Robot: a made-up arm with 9 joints.
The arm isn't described. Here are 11 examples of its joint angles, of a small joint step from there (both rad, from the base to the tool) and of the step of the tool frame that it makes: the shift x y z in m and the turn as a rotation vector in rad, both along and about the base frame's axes.
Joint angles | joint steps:
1: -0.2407 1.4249 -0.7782 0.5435 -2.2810 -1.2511 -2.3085 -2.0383 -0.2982 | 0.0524 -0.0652 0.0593 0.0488 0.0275 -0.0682 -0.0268 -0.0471 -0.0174
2: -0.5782 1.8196 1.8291 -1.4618 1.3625 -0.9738 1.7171 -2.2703 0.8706 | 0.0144 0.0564 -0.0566 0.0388 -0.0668 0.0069 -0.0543 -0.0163 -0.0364
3: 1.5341 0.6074 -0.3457 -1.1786 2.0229 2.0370 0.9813 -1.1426 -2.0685 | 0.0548 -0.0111 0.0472 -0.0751 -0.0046 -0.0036 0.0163 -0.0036 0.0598
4: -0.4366 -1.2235 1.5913 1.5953 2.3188 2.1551 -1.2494 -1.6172 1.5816 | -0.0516 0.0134 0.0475 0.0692 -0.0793 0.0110 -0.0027 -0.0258 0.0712
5: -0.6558 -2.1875 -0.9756 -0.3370 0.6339 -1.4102 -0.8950 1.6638 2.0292 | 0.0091 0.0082 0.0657 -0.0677 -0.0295 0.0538 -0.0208 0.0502 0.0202
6: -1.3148 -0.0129 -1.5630 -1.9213 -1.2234 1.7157 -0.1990 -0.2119 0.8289 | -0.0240 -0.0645 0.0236 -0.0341 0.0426 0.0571 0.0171 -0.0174 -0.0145
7: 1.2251 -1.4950 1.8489 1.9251 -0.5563 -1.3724 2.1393 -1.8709 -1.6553 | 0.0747 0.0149 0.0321 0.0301 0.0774 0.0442 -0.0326 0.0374 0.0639
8: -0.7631 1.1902 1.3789 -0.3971 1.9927 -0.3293 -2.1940 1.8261 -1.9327 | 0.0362 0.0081 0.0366 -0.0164 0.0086 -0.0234 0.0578 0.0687 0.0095
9: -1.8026 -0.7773 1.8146 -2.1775 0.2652 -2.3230 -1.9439 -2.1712 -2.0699 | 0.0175 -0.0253 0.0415 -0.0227 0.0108 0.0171 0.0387 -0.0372 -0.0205
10: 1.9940 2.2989 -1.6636 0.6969 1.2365 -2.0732 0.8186 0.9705 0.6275 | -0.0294 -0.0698 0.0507 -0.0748 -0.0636 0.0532 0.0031 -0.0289 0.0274
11: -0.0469 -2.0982 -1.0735 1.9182 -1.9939 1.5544 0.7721 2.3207 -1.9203 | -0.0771 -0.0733 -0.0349 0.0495 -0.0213 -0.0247 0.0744 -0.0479 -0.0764
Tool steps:
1: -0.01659 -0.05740 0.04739 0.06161 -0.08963 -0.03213
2: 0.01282 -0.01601 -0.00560 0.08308 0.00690 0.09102
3: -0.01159 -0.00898 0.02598 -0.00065 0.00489 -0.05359
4: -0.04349 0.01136 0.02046 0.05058 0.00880 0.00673
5: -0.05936 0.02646 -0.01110 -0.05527 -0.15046 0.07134
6: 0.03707 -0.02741 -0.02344 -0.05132 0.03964 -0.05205
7: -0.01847 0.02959 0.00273 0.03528 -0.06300 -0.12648
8: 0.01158 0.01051 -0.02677 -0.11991 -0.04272 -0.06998
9: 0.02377 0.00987 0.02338 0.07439 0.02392 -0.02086
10: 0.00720 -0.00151 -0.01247 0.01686 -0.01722 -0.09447
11: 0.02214 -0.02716 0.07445 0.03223 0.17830 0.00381
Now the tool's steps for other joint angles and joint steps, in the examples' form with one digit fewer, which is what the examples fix.
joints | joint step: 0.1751 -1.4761 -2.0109 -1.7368 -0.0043 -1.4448 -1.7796 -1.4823 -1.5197 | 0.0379 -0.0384 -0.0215 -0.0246 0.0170 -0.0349 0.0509 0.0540 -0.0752
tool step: -0.0035 0.0146 -0.0266 0.1250 -0.0215 -0.1133
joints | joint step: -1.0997 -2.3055 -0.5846 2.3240 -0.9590 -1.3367 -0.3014 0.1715 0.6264 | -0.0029 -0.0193 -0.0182 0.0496 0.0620 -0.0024 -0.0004 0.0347 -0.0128
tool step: 0.0079 -0.0422 -0.0566 0.0985 0.0593 -0.0739
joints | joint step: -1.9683 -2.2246 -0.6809 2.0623 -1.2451 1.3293 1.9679 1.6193 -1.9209 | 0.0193 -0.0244 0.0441 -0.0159 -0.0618 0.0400 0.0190 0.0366 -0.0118
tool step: -0.0073 -0.0083 0.0328 -0.0738 -0.1041 0.0142
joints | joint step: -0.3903 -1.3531 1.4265 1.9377 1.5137 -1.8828 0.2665 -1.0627 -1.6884 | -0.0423 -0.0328 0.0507 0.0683 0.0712 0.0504 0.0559 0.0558 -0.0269
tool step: -0.0303 -0.0500 -0.0118 -0.1509 -0.0097 0.1442
